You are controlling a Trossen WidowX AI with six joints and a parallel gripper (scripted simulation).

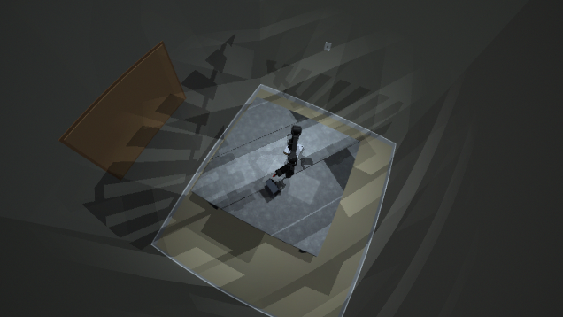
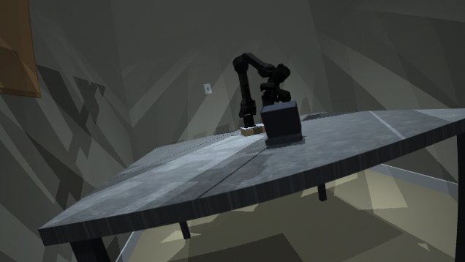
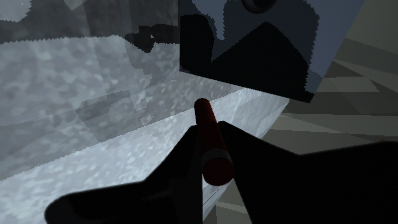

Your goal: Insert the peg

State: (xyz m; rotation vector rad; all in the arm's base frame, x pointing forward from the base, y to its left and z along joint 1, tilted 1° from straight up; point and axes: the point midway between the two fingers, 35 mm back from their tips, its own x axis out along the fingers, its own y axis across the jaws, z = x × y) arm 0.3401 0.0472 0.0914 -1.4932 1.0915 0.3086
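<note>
My gripper tip is now 10 cm short of the sloped panel block, 3 cm to the right of it and 2 cm above it. The rest, counted from my gripper tip: peg: 1 cm behind, 1 cm to the left, 1 cm above.
</note>
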